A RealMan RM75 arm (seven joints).
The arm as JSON. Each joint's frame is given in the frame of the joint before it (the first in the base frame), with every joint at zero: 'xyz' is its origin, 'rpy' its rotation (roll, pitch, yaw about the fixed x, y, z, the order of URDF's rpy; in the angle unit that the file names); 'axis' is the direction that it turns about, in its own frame. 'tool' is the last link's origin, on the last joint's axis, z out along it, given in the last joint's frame.
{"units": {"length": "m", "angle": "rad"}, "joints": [
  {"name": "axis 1", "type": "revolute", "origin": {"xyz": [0.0, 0.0, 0.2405], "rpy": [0.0, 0.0, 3.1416]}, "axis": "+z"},
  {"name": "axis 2", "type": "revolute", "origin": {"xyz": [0.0, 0.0, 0.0], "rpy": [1.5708, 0.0, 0.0]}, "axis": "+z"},
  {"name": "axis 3", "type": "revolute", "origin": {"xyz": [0.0, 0.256, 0.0], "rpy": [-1.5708, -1.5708, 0.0]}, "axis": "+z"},
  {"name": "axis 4", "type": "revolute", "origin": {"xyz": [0.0, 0.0, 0.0], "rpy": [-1.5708, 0.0, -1.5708]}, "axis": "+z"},
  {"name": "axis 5", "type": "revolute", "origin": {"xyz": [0.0, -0.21, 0.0], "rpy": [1.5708, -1.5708, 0.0]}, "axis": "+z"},
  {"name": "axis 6", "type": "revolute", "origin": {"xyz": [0.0, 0.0, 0.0], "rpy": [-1.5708, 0.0, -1.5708]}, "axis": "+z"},
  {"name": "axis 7", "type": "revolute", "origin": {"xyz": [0.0, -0.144, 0.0], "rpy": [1.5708, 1.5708, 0.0]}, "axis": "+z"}
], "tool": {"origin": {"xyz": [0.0, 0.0, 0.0], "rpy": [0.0, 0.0, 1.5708]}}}
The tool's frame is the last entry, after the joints.
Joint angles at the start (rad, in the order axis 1, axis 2, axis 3, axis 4, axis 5, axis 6, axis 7):
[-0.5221, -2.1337, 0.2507, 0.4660, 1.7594, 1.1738, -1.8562]
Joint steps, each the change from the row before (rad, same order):
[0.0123, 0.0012, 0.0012, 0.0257, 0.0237, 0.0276, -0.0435]
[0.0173, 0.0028, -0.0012, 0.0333, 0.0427, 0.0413, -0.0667]
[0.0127, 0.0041, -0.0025, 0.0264, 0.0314, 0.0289, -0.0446]
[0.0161, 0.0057, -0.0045, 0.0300, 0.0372, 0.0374, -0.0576]
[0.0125, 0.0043, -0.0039, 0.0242, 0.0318, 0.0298, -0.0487]
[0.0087, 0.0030, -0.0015, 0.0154, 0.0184, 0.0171, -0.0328]
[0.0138, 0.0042, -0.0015, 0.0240, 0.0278, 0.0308, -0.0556]
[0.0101, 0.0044, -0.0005, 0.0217, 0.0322, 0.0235, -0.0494]
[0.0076, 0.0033, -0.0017, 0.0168, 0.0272, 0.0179, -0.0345]
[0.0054, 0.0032, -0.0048, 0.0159, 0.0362, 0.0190, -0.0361]
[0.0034, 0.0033, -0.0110, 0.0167, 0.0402, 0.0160, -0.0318]
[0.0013, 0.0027, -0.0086, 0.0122, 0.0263, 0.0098, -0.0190]
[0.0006, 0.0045, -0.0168, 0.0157, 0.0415, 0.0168, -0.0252]
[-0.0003, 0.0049, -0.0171, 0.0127, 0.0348, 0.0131, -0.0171]
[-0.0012, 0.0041, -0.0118, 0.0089, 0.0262, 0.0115, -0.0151]
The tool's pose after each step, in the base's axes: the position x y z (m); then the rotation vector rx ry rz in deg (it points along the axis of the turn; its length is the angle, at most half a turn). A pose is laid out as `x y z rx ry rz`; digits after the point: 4 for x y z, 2 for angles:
-0.3248 0.3554 0.0273 -92.03 -91.17 -71.98
-0.3273 0.3484 0.0313 -92.89 -93.75 -71.88
-0.3300 0.3434 0.0358 -93.45 -95.35 -71.39
-0.3335 0.3365 0.0410 -93.81 -97.77 -70.88
-0.3364 0.3307 0.0448 -93.97 -100.05 -70.26
-0.3386 0.3269 0.0474 -93.78 -101.66 -69.83
-0.3414 0.3206 0.0511 -93.42 -104.55 -69.31
-0.3442 0.3153 0.0538 -93.16 -107.29 -68.07
-0.3467 0.3110 0.0558 -92.97 -109.30 -66.82
-0.3492 0.3065 0.0569 -92.79 -111.67 -65.12
-0.3524 0.3023 0.0588 -92.33 -113.73 -63.19
-0.3546 0.2998 0.0607 -91.97 -114.84 -61.88
-0.3579 0.2960 0.0635 -91.45 -116.48 -59.96
-0.3611 0.2930 0.0666 -90.91 -117.55 -58.37
-0.3630 0.2909 0.0688 -90.53 -118.54 -57.20

